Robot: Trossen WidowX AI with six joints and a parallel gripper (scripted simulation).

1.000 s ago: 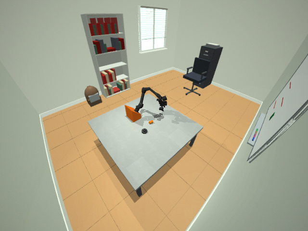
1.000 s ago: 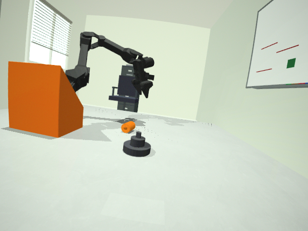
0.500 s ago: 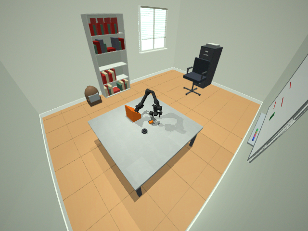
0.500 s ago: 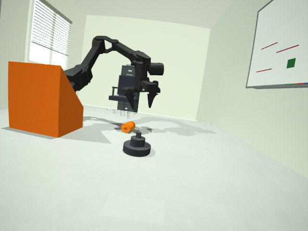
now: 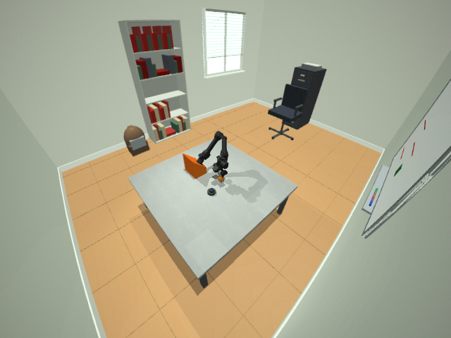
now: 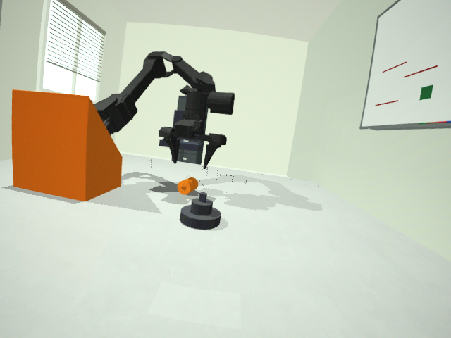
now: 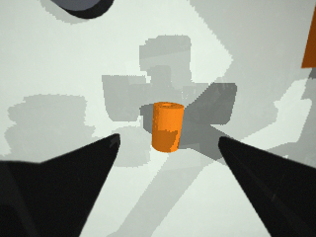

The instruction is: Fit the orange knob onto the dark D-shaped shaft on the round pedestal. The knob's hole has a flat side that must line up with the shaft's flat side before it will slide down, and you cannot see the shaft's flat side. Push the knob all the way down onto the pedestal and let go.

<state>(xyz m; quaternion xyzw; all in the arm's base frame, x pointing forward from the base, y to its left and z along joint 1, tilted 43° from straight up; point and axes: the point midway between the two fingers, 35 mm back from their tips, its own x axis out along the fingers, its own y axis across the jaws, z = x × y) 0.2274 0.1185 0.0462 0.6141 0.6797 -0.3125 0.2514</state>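
The knob is 6 cm below my gripper tip and 1 cm to the left of it. The rest, counted from my gripper tip: dark pedestal (16 cm to the right, 9 cm ahead, 5 cm below).
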